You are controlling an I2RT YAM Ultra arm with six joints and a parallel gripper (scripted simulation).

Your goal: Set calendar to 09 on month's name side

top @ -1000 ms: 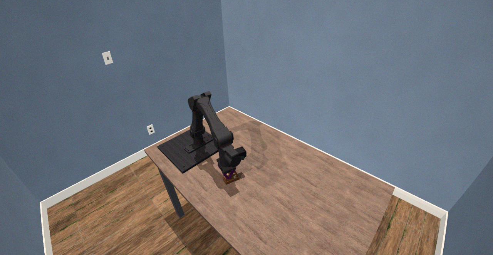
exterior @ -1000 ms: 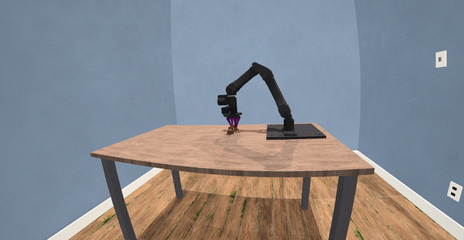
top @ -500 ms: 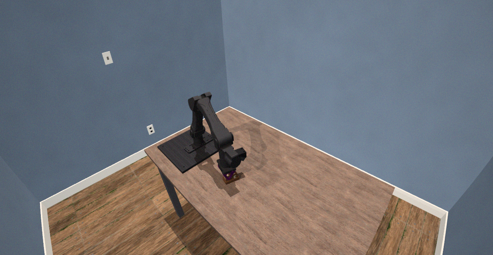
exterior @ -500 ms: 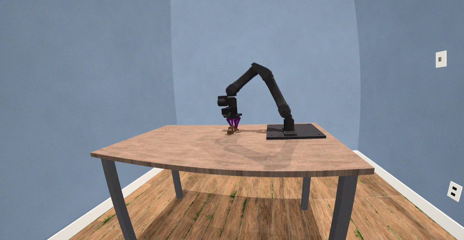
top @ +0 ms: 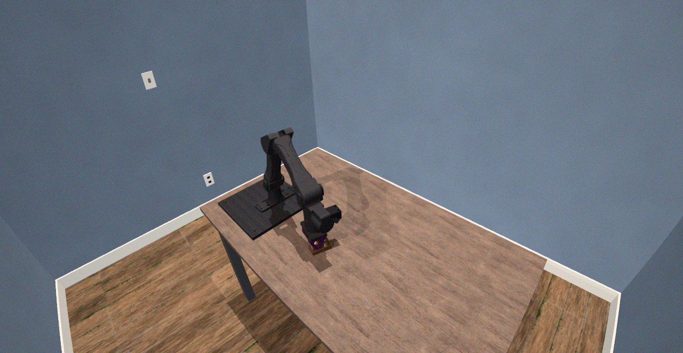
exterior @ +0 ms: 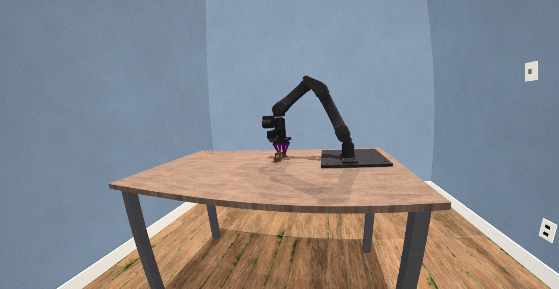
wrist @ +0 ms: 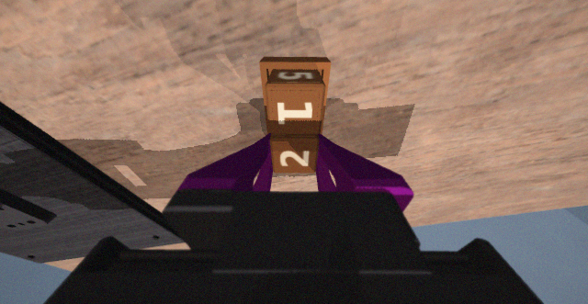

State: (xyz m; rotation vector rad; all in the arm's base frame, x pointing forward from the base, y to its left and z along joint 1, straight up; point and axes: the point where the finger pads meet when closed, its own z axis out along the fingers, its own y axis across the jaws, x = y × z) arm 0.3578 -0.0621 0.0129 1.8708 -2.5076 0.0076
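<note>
Now: the wooden tray 2 cm to the left of my hand and 2 cm below it.
</note>
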